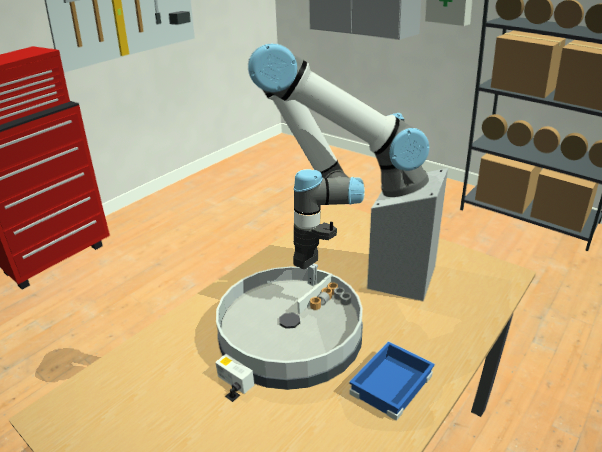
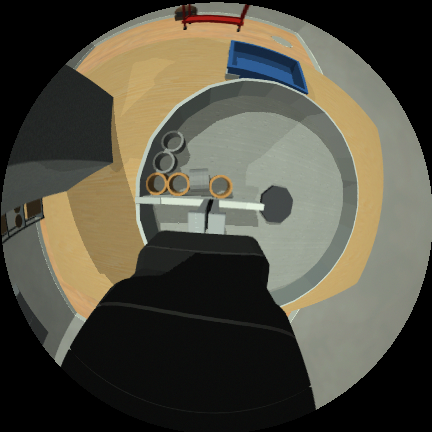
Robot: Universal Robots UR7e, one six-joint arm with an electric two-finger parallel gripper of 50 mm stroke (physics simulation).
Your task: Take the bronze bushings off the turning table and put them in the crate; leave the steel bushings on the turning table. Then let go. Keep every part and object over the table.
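Frame: origin at the arm's base, x back, y left, z down, level; metres.
Seen in the pictures: gripper, fingertip midpoint: (image 1: 311,284) (image 2: 210,208); arm's base, origin of the base link: (image 1: 405,186).
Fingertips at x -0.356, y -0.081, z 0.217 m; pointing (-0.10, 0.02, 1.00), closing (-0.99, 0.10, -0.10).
Observation:
Pixels of each thing's middle, then the offset from my fingertips to it.
- steel bushing, body centre: (image 2: 198,179) (image 1: 323,298) dx +0.018, dy +0.028, dz +0.052 m
- blue crate, body centre: (image 1: 392,379) (image 2: 266,64) dx -0.079, dy +0.356, dz +0.096 m
- dark hub, body centre: (image 2: 276,203) (image 1: 289,320) dx -0.111, dy +0.011, dz +0.064 m
- white sensor box, body centre: (image 1: 234,373) dx -0.344, dy +0.029, dz +0.092 m
My gripper (image 1: 313,282) (image 2: 210,208) is shut and empty, its fingers pointing down behind the divider wall, across from the bushings. The turning table (image 1: 300,371) (image 2: 350,200) is a round grey tray. Three bronze bushings stand on it along the divider: one nearest the hub (image 1: 315,306) (image 2: 221,196), one in the middle (image 2: 178,194), and one near the outer wall (image 2: 156,193). One steel bushing (image 1: 324,298) (image 2: 199,179) lies on its side between bronze ones. Two steel bushings (image 1: 346,301) (image 2: 165,171) stand near the outer wall. The blue crate (image 1: 390,377) (image 2: 270,66) is empty.
The pale divider wall (image 1: 314,295) (image 2: 175,201) runs from the rim toward the dark hub (image 1: 289,320) (image 2: 276,204). A white sensor box (image 1: 235,374) stands close by the turning table's front left. The robot's grey pedestal (image 1: 402,245) stands behind it at the right.

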